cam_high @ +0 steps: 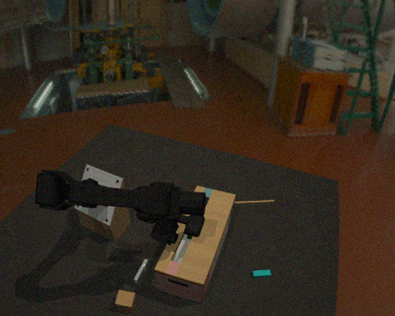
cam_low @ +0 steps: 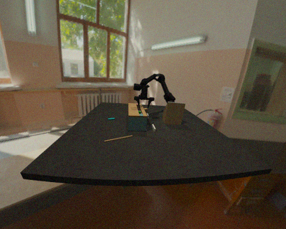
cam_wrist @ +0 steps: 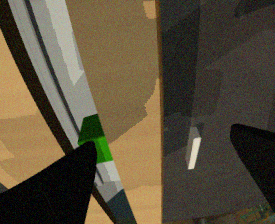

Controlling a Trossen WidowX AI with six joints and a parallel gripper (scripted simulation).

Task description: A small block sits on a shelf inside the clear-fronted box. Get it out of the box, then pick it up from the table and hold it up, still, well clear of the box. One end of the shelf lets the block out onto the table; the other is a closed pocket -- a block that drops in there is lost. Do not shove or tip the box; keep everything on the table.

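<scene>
Right now the green block is 5 cm ahead of my gripper tip, 4 cm to the left of it and 4 cm below it. The rest, counted from my gripper tip: tan cube 25 cm to the right, 11 cm below, 6 cm behind; then thin wooden stick 34 cm to the left, 20 cm ahead, 13 cm below.
</scene>
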